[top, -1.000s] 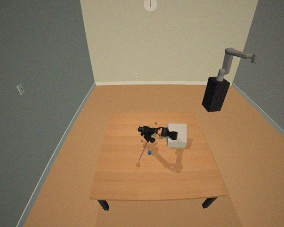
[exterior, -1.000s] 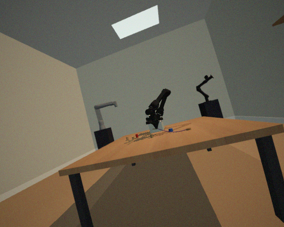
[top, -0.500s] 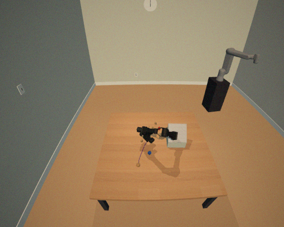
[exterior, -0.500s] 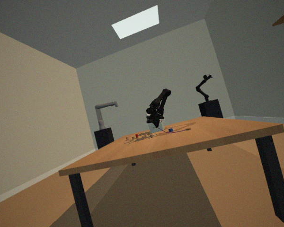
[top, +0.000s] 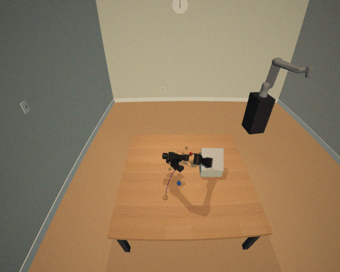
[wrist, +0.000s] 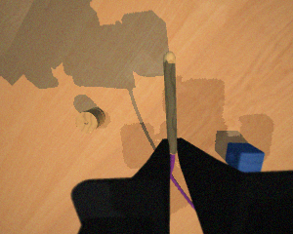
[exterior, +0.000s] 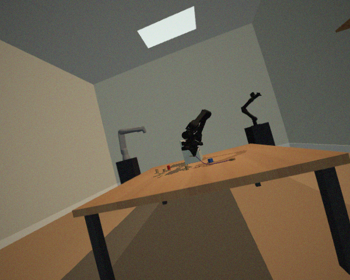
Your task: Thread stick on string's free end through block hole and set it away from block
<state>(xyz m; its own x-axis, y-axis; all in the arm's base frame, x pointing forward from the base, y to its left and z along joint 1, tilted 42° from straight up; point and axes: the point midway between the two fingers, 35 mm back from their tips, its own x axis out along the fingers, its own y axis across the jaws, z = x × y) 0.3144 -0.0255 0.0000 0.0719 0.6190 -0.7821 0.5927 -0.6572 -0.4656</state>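
The wooden cylinder lies 80 mm to the right of my gripper tip, 60 mm below it and 50 mm ahead of it. Also, from my gripper tip: blue block (120 mm to the left, 60 mm below, 10 mm behind); then thin wooden stick (10 mm to the right, 10 mm behind); then round wooden button (250 mm to the left, 130 mm ahead, 70 mm below).
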